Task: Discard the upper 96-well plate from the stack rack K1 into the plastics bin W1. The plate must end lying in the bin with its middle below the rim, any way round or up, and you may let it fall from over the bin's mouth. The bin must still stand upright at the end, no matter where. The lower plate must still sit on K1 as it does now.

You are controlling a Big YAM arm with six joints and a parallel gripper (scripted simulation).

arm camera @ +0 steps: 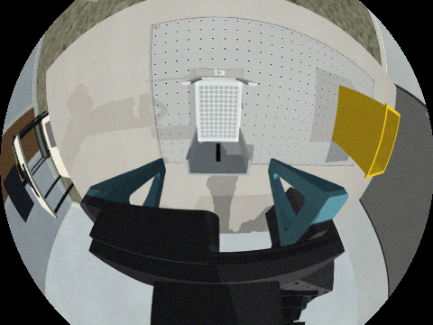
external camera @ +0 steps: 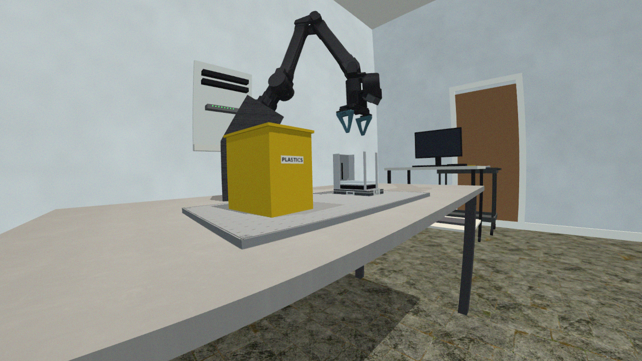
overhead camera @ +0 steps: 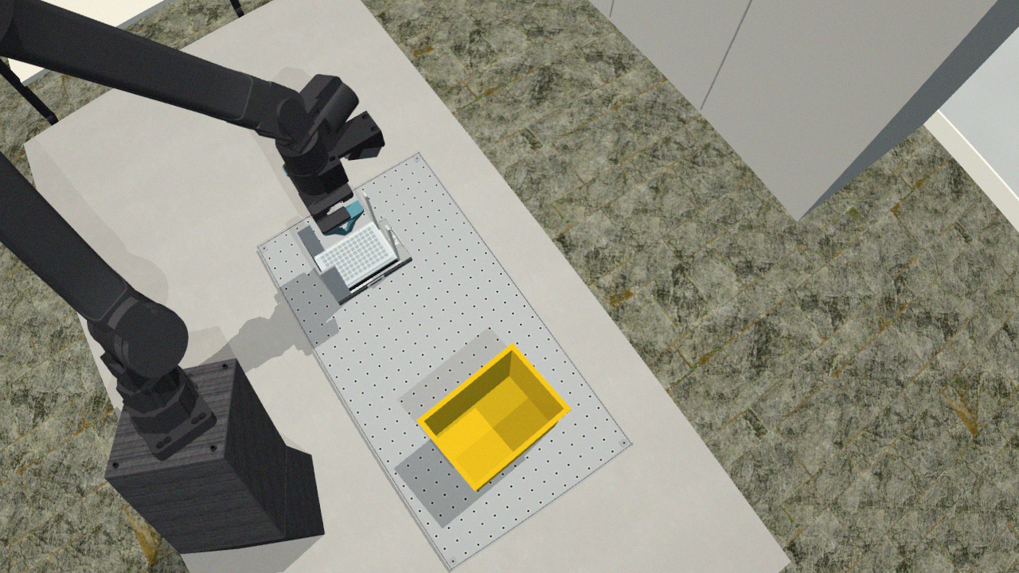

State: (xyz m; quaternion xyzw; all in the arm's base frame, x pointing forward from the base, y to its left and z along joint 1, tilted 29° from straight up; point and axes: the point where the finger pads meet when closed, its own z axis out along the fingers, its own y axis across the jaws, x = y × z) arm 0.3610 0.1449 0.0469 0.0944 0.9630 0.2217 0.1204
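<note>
The white 96-well plate lies 19 cm below my hand. Also, from my hand: yellow plastics bin W1: 40 cm to the right, 14 cm below, 2 cm behind; black plate: 20 cm below.
</note>
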